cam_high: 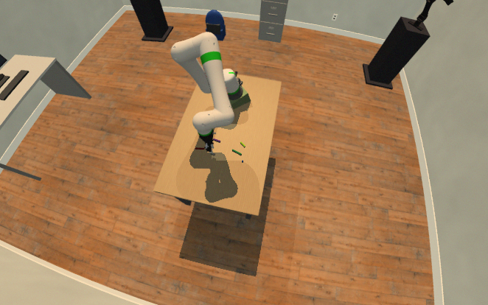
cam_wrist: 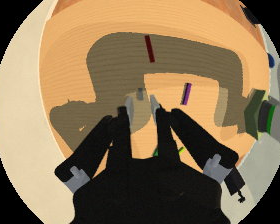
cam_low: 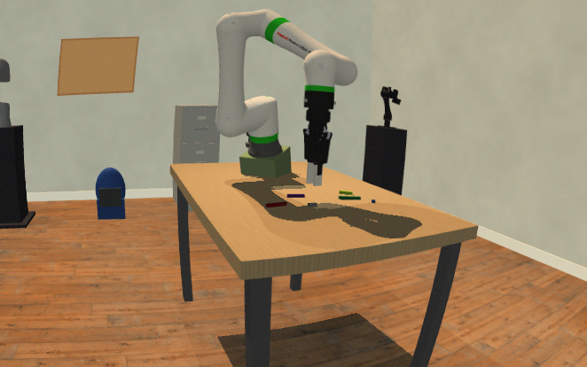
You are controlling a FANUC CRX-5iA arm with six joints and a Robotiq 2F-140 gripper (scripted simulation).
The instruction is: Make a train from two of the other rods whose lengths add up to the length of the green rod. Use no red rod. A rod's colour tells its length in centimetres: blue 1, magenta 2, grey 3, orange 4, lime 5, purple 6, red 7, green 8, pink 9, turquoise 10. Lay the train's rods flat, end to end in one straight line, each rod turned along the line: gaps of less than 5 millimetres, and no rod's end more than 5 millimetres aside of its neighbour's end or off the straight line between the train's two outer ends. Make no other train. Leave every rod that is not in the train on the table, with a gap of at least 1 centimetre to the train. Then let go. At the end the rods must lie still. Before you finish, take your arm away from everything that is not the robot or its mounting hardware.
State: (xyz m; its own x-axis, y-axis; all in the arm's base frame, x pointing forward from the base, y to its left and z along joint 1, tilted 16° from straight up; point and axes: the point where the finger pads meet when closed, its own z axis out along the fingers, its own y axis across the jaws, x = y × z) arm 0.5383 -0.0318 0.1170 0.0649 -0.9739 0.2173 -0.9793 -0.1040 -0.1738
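My gripper is now 10 cm above the grey rod. The rest, counted from my hand: red rod (11 cm to the right, 10 cm below, 2 cm behind); purple rod (12 cm behind, 10 cm below); green rod (18 cm to the left, 10 cm below, 5 cm behind).
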